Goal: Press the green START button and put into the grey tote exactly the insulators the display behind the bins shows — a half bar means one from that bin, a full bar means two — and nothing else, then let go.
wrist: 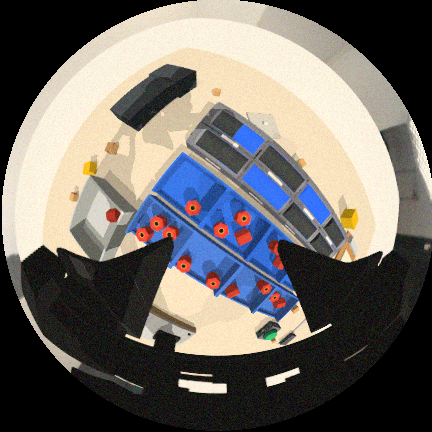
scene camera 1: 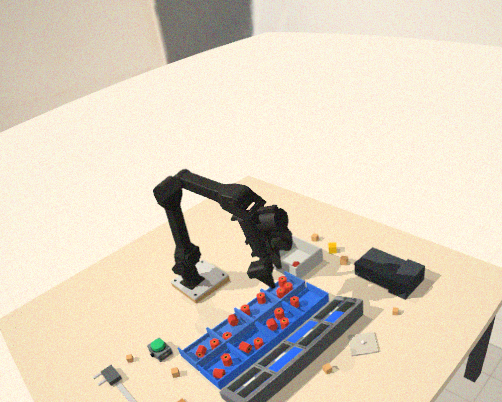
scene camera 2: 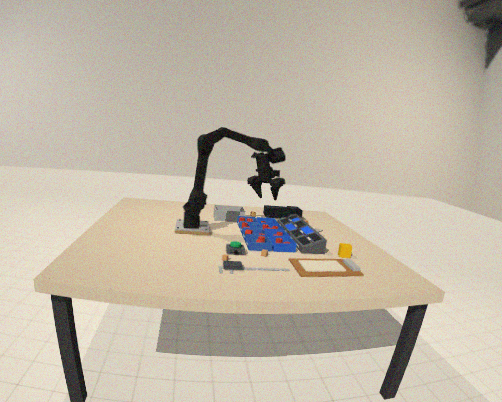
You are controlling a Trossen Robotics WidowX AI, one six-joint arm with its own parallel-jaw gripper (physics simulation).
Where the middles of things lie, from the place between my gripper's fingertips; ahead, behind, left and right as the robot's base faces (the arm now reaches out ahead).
Scene:
Right now my hand is 130 mm short of the display (scene camera 1: 286, 374), 120 mm above it and 100 mm to the left of it. The rest, counted from my hand: grey tote (scene camera 1: 309, 256) 220 mm to the left, 130 mm behind, 120 mm below; then dark box (scene camera 1: 401, 277) 300 mm to the left, 180 mm ahead, 120 mm below.

